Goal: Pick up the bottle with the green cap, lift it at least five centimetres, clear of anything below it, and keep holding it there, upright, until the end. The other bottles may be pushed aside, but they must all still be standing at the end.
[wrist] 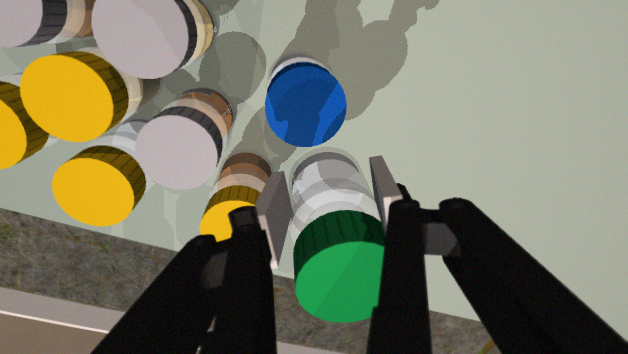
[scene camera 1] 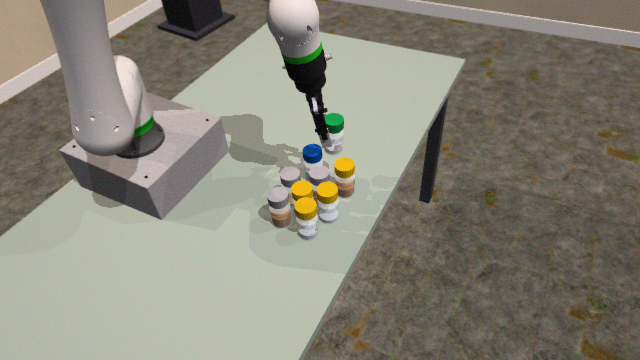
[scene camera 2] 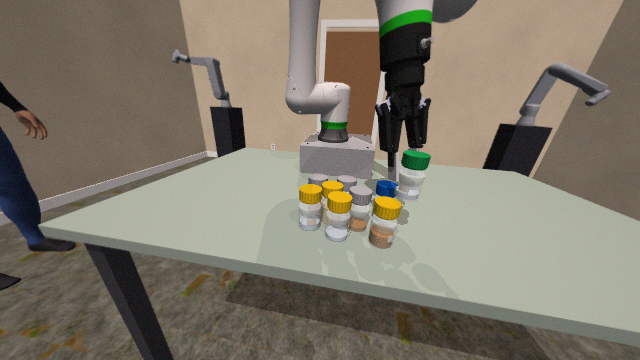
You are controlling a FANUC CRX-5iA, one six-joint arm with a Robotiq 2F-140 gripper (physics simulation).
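Places are measured from the arm's base along level axes (x ahead, y left, z up), in centimetres.
Pixels of known places: gripper, between the fingertips: (wrist: 329, 184) (scene camera 1: 326, 138) (scene camera 2: 403, 177); arm's base, origin of its link: (scene camera 1: 137, 140) (scene camera 2: 333, 139).
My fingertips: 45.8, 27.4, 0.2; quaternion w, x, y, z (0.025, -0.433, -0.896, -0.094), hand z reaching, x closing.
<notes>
Ahead of a thing's pixels: the offset from my fingertips to its top centre, as dx, dy, dz. Level surfaces: height alone.
The green-capped bottle {+1.7, +1.2, +6.5} (scene camera 1: 334, 124) (scene camera 2: 415, 161) (wrist: 340, 280) looks upright and raised off the table, beyond the blue-capped bottle in scene camera 1; the exact gap below it is hard to judge. My gripper (scene camera 1: 326, 134) (scene camera 2: 403, 167) (wrist: 329, 184) is shut on its clear body below the cap, one pad on each side. The blue-capped bottle {-3.0, -2.9, -3.4} (scene camera 1: 312, 153) (scene camera 2: 386, 188) (wrist: 306, 105) stands closest to it in scene camera 1. A yellow-capped bottle {+7.8, -3.3, -3.4} (scene camera 1: 344, 168) (scene camera 2: 387, 208) (wrist: 220, 217) with brown contents stands nearby, partly behind a finger in the wrist view.
Several more yellow-capped bottles, one marked here (scene camera 1: 305, 209) (scene camera 2: 339, 202), and grey-capped bottles, one marked here (scene camera 1: 278, 198) (wrist: 177, 152), stand upright in a close group on the pale green table {dz -13.9} (scene camera 1: 150, 300) (scene camera 2: 200, 220). The arm's grey base block (scene camera 1: 190, 170) (scene camera 2: 335, 162) is behind them in scene camera 2.
</notes>
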